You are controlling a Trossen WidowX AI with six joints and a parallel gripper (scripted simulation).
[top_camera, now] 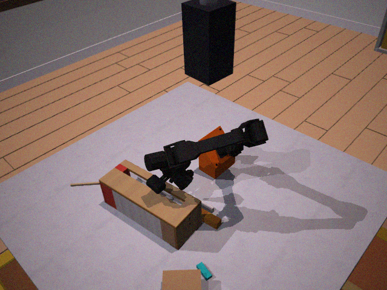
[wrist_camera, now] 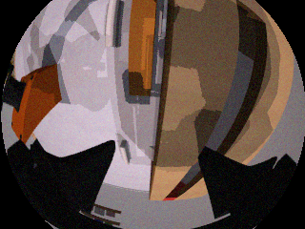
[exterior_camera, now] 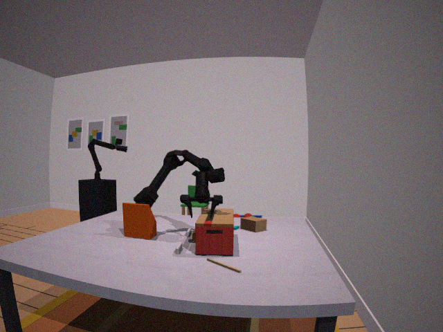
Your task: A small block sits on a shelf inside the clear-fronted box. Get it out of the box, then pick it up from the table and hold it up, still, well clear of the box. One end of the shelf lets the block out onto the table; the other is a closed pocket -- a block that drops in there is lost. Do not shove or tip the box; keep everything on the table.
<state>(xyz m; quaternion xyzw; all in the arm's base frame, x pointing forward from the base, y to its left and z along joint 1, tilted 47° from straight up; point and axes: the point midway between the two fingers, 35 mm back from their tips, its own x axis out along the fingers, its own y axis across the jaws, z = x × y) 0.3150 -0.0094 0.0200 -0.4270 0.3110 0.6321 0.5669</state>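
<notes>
Right now my gripper tip is 50 mm short of the tan block, 30 mm to the left of it and 20 mm above it. Also, from my gripper tip: wooden box: 30 mm ahead, 10 mm to the right, 50 mm below; teal block: 100 mm ahead, 320 mm to the left, 100 mm below; orange bar: 50 mm behind, 120 mm to the left, 100 mm below.
</notes>
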